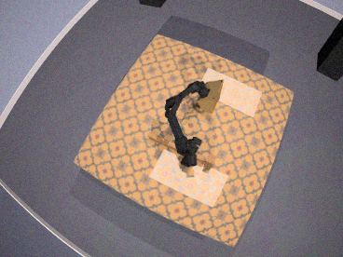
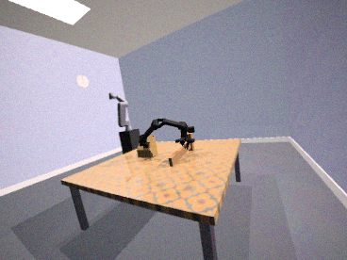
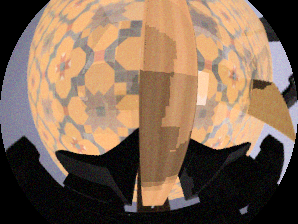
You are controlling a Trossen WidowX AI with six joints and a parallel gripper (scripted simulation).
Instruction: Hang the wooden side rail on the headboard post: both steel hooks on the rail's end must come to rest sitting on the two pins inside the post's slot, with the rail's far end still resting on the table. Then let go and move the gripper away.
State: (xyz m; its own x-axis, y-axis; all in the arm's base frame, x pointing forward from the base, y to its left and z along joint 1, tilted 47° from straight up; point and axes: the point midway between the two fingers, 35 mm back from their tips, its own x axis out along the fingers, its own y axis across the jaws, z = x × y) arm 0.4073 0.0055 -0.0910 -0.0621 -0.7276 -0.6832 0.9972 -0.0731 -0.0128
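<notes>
Right now the headboard post is 10 mm ahead of my gripper tip, 130 mm to the left of it and 40 mm above it.
</notes>
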